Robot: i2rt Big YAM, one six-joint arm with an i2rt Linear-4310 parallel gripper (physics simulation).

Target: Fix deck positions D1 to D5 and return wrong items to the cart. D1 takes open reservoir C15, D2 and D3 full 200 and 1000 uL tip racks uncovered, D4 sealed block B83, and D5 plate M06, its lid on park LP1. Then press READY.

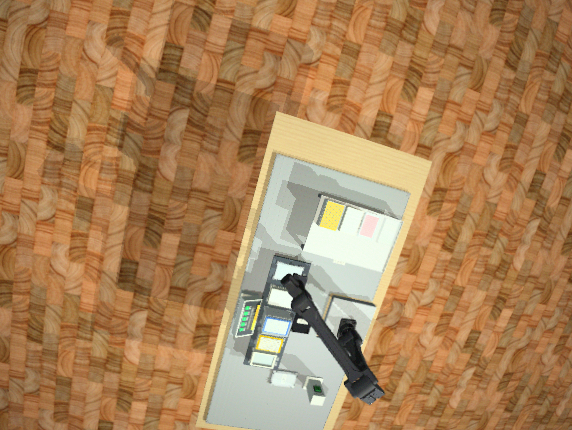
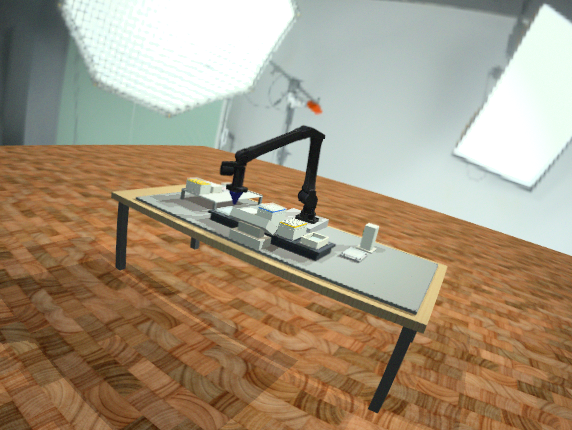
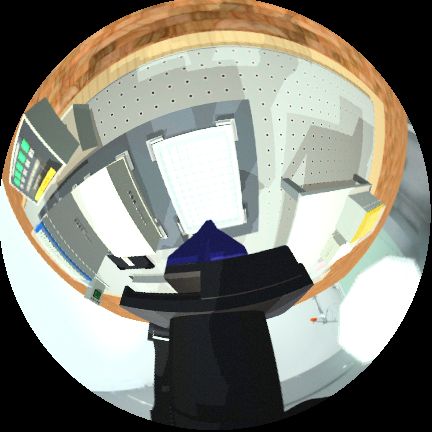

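Seen in the pictures: gripper, fingertip midpoint: (image 1: 295, 277) (image 2: 234, 204) (image 3: 209, 223); arm's base, link origin: (image 1: 346, 328) (image 2: 306, 219).
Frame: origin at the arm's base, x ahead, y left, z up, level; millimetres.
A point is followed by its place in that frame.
Note:
My gripper (image 2: 235, 202) @(x 353, y -286, z 56 mm) (image 3: 209, 223) @(x 353, y -286, z 56 mm) is shut and empty, tip down above the near edge of a white gridded plate (image 3: 200, 175) @(x 400, y -292, z 32 mm) at the end of the dark deck (image 3: 251, 150) @(x 409, y -356, z 18 mm). I cannot tell whether this plate is lidded. Beside it sits a white-topped block (image 1: 279, 296) @(x 413, y -176, z 60 mm) (image 3: 107, 205) @(x 418, y -185, z 60 mm). Then come a blue-rimmed tip rack (image 1: 276, 326) @(x 410, y -49, z 123 mm) (image 2: 272, 207) @(x 432, y -32, z 123 mm), a yellow-rimmed tip rack (image 1: 270, 344) @(x 414, y 80, z 84 mm) (image 2: 292, 225) @(x 472, y 101, z 81 mm) and an open reservoir (image 1: 263, 359) @(x 425, y 214, z 31 mm) (image 2: 315, 240) @(x 412, y 204, z 29 mm). The white cart (image 1: 345, 247) @(x 128, y -465, z 31 mm) (image 3: 312, 220) @(x 273, y -458, z 31 mm) carries a yellow-topped rack (image 1: 331, 216) @(x 256, y -618, z 102 mm) and white and pink-topped items. Labels are unreadable.
A panel with green lights (image 1: 245, 318) @(x 561, y -58, z 96 mm) (image 3: 22, 162) stands along the deck. A flat whitish piece (image 1: 284, 378) @(x 278, y 362, z -11 mm) (image 2: 355, 253) @(x 289, y 379, z -11 mm) lies beyond the reservoir, near an upright box with a green face (image 1: 317, 389) @(x 100, y 356, z 63 mm) (image 3: 96, 294) @(x 99, y 359, z 54 mm). A black item (image 1: 301, 324) @(x 249, y 13, z -20 mm) (image 3: 131, 262) @(x 224, y -14, z -22 mm) lies beside the deck.

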